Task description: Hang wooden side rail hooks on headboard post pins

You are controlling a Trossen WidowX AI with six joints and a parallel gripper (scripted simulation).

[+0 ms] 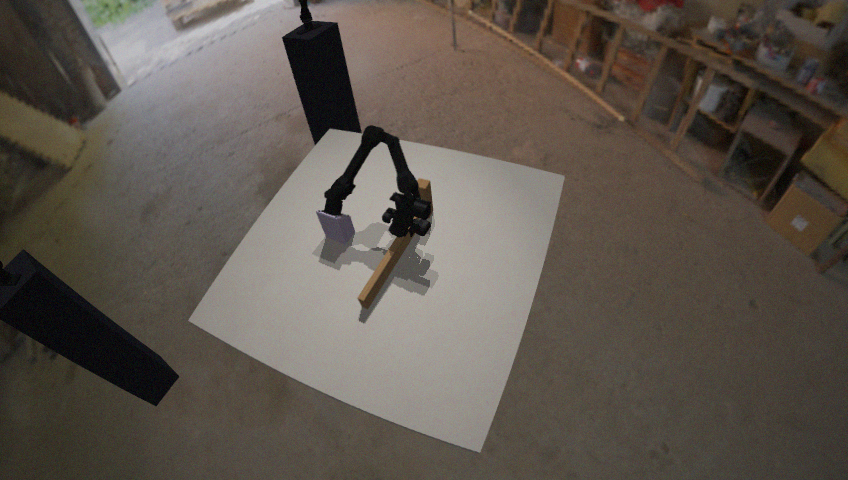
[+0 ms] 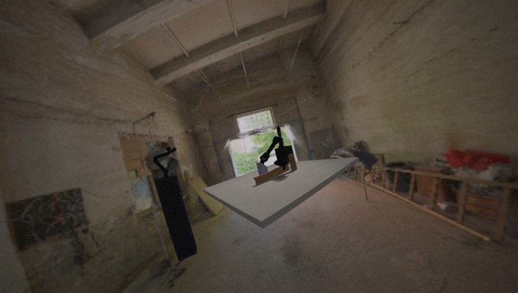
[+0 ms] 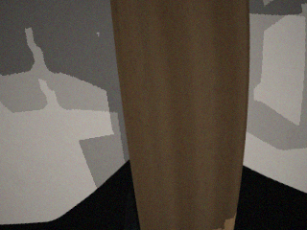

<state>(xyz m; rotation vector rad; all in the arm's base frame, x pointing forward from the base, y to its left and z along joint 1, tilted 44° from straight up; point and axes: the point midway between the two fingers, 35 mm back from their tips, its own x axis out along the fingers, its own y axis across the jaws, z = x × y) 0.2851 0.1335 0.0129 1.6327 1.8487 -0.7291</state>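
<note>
The headboard post lies 2 cm behind my gripper tip, 16 cm to the left of it and 5 cm above it.
</note>
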